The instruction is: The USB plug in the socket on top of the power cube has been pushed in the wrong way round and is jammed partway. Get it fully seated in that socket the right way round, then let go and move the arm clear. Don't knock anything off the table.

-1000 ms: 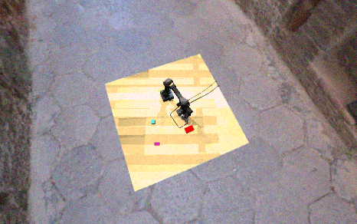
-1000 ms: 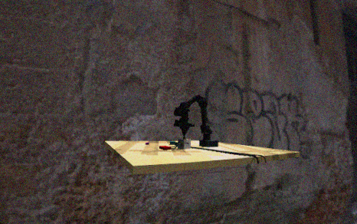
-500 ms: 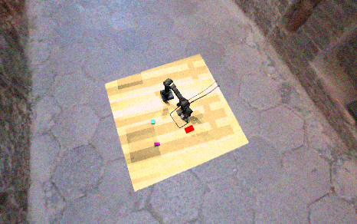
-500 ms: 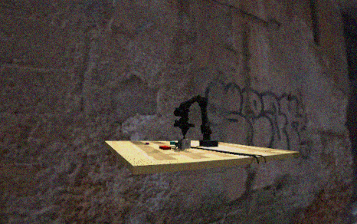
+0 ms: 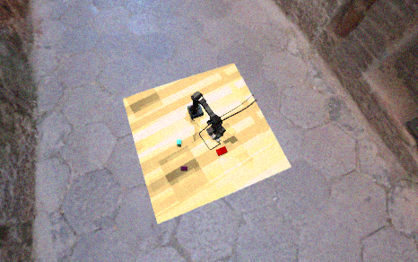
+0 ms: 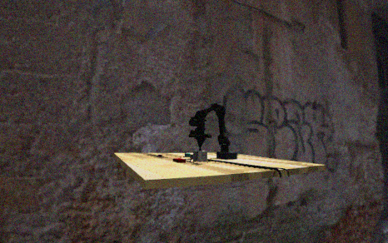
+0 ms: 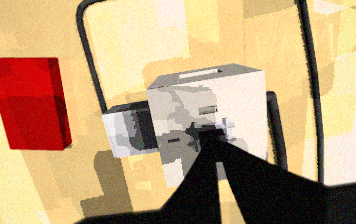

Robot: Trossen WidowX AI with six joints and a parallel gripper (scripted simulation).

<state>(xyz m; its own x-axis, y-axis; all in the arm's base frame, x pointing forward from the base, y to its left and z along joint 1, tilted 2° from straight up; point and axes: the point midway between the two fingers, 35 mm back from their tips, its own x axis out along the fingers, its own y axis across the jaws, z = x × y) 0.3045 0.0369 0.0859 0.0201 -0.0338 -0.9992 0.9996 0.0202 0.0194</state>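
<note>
The USB plug is 2 cm below my gripper tip. Round my gripper tip: cyan block (12 cm behind, 32 cm to the right, 9 cm below); red block (17 cm ahead, 2 cm to the right, 10 cm below); purple block (12 cm ahead, 41 cm to the right, 10 cm below).
</note>
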